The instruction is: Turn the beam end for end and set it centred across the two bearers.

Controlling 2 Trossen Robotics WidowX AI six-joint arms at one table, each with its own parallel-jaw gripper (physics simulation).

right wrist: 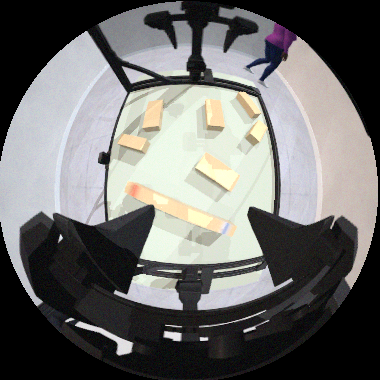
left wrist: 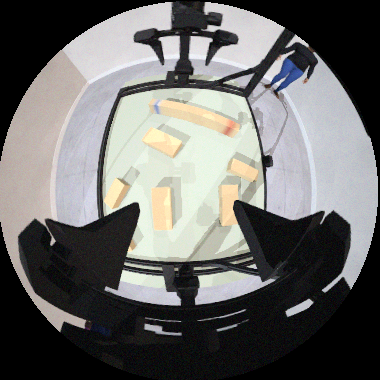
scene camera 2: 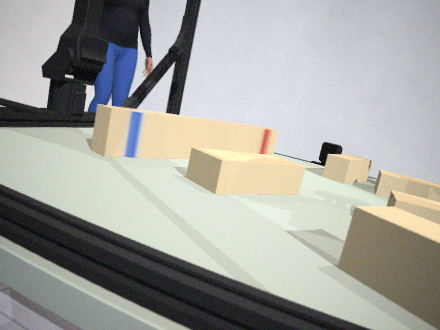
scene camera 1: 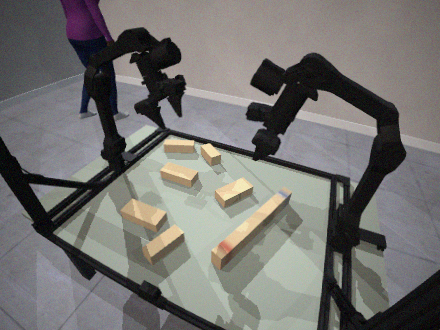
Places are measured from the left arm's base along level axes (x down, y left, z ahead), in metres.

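Pixels of known places: left gripper, between the fingertips: (right wrist: 200, 48) (left wrist: 186, 205) (scene camera 1: 172, 122); right gripper, between the fingertips: (right wrist: 203, 210) (left wrist: 184, 63) (scene camera 1: 258, 151); left arm's base, origin of its link: (right wrist: 194, 78) (left wrist: 185, 270) (scene camera 1: 117, 166); right arm's base, origin of its link: (right wrist: 189, 272) (left wrist: 182, 81) (scene camera 2: 64, 113) (scene camera 1: 339, 244).
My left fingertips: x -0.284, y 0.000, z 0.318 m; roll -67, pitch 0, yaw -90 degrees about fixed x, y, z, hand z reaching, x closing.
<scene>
Ahead of a thing's pixels: the offset from my left fingertips to its middle. "pt": to the spot under its first point.
The long wooden beam {dz +0.322, dx +0.271, dy -0.040 m} (scene camera 1: 253, 223) (scene camera 2: 185, 134) (left wrist: 192, 114) (right wrist: 179, 208) lies flat on the table, with a red band near one end and a blue band near the other. In scene camera 1 the red end is nearer the camera. Several short wooden blocks lie about; which two are the bearers I cannot tell. One block {dz +0.199, dx +0.284, dy +0.080 m} (scene camera 1: 234, 192) (scene camera 2: 260, 175) (left wrist: 162, 142) (right wrist: 217, 171) lies beside the beam, apart from it. My left gripper (scene camera 1: 171, 121) (left wrist: 186, 205) (right wrist: 200, 48) is open and empty, high above the table's far left. My right gripper (right wrist: 203, 210) (left wrist: 184, 63) is open and empty, above the table.
More blocks lie at the near left (scene camera 1: 164, 245) (scene camera 1: 143, 214), the middle left (scene camera 1: 179, 174) and the far edge {pt dz -0.143, dx +0.268, dy +0.236 m} (scene camera 1: 179, 146) {pt dz +0.025, dx +0.256, dy +0.229 m} (scene camera 1: 210, 154) in scene camera 1. A black frame rail (scene camera 1: 260, 160) edges the table. People stand beyond it.
</scene>
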